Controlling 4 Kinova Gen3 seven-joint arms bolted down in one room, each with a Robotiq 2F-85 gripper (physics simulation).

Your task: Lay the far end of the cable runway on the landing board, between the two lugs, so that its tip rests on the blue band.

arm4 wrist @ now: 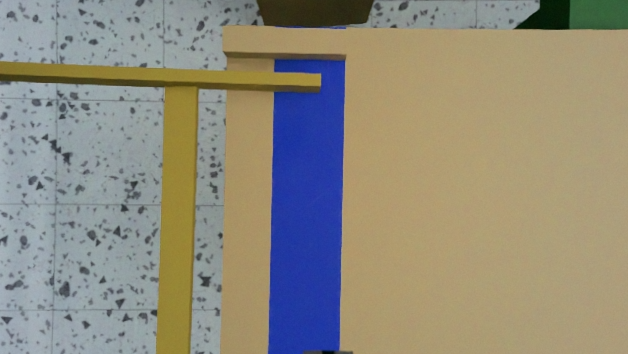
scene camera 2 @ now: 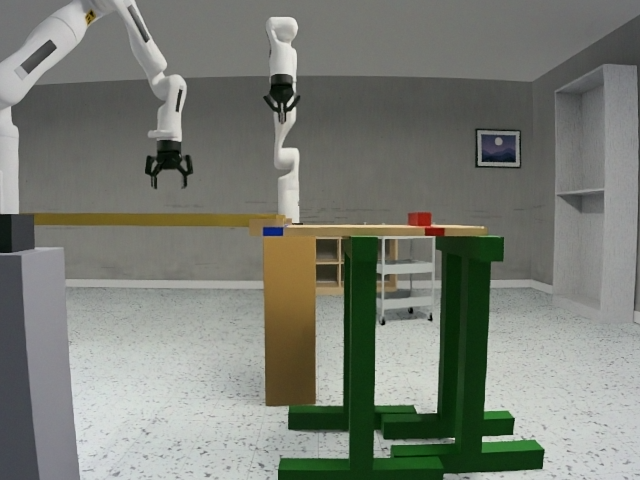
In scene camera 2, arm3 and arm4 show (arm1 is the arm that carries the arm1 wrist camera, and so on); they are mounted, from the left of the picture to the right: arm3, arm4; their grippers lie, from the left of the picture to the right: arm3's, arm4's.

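Observation:
The yellow cable runway [arm4 wrist: 178, 215] [scene camera 2: 139, 219] reaches the tan landing board [arm4 wrist: 475, 190] [scene camera 2: 336, 230]. In the arm4 wrist view, one rail's tip lies over the blue band [arm4 wrist: 307, 210] [scene camera 2: 272, 231], inside and a little apart from one lug [arm4 wrist: 285, 41]. The near lug [scene camera 2: 257, 227] shows in the scene view; the runway's other rail is out of the wrist view. Arm3's gripper [scene camera 2: 169, 184] is open and empty above the runway. Arm4's gripper [arm4 wrist: 327, 352] [scene camera 2: 282, 118] is shut and empty, high above the board's left end. Arm1's and arm2's grippers are not in view.
A red block [scene camera 2: 419, 219] stands on the board near a red band [scene camera 2: 435, 231]. Green trestles [scene camera 2: 362, 335] and a brown post [scene camera 2: 289, 320] are below the board. A grey pedestal [scene camera 2: 49, 351] stands at the left. A white cart [scene camera 2: 405, 267] stands behind.

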